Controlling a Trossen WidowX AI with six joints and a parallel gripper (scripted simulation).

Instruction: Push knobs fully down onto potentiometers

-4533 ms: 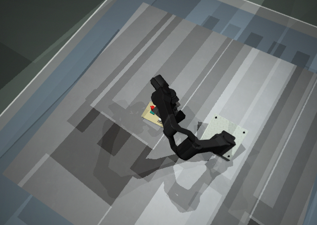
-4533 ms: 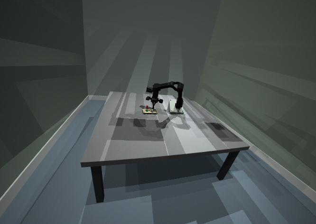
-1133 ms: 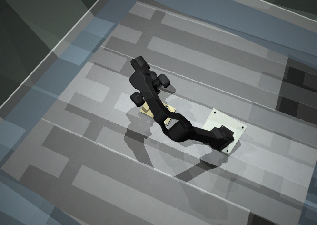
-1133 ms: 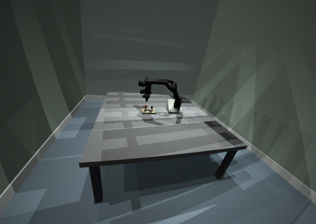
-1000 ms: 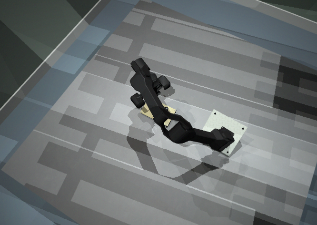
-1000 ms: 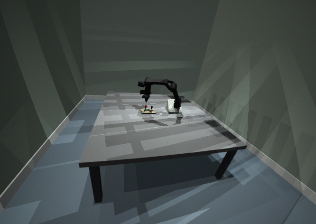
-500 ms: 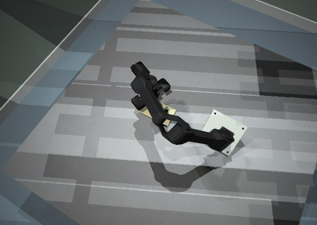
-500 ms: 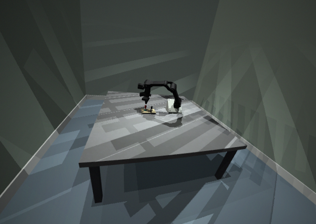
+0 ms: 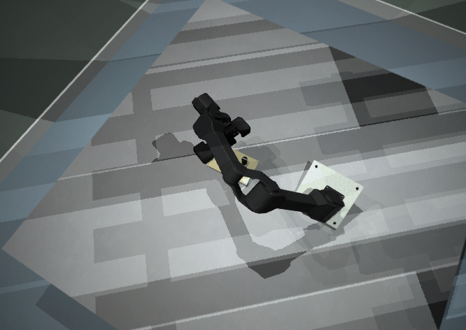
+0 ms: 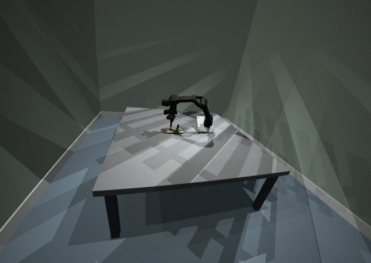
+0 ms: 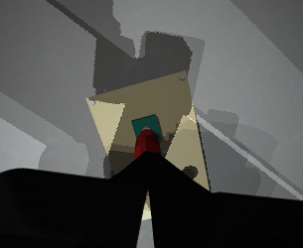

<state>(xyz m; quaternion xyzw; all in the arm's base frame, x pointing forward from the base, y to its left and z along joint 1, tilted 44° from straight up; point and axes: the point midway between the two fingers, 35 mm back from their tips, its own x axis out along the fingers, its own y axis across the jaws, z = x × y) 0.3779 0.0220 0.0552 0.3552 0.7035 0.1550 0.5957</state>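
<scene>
The red knob lies 2 cm below my gripper tip. Round my gripper tip: black knob (7 cm behind, 3 cm below, 2 cm to the right).
</scene>
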